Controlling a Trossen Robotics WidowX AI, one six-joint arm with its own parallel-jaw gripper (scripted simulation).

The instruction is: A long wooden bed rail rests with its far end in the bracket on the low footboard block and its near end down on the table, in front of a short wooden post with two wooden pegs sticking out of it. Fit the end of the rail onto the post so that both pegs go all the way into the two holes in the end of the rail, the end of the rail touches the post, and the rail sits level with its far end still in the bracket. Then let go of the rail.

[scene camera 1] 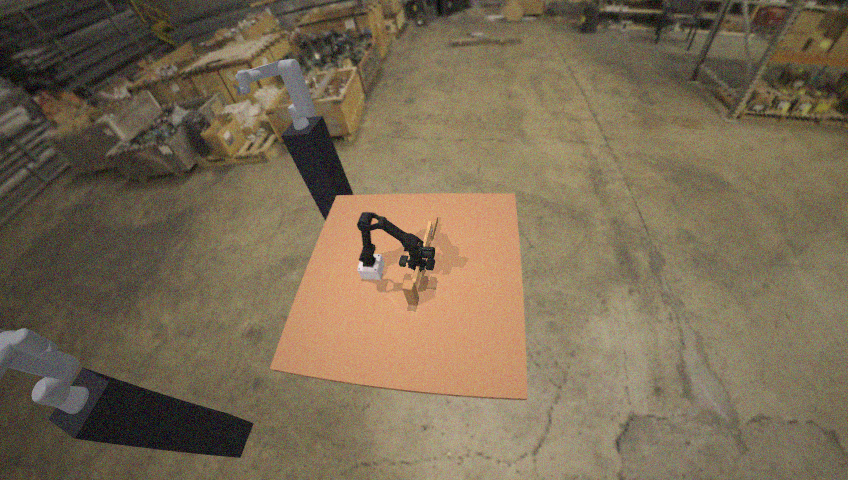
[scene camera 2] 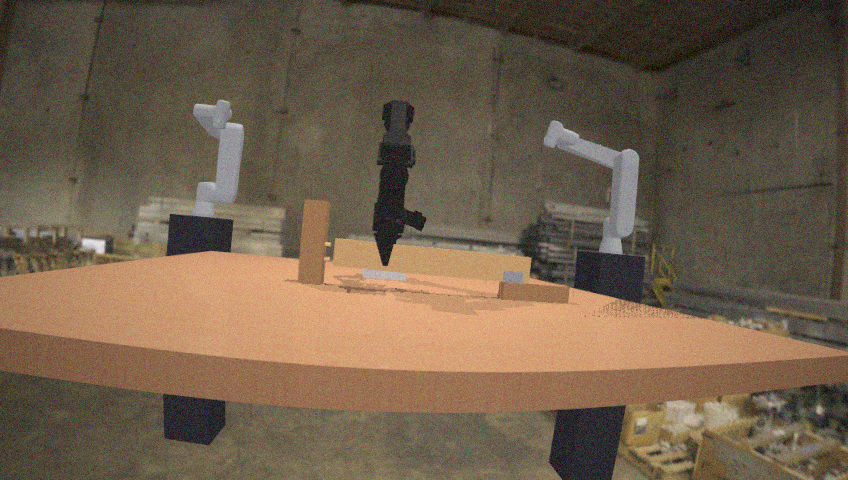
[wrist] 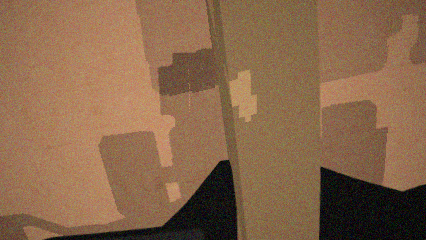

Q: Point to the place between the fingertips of my gripper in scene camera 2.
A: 385,265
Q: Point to a long wooden rail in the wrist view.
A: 267,66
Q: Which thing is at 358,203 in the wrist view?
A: My gripper.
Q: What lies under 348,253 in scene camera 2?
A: A long wooden rail.
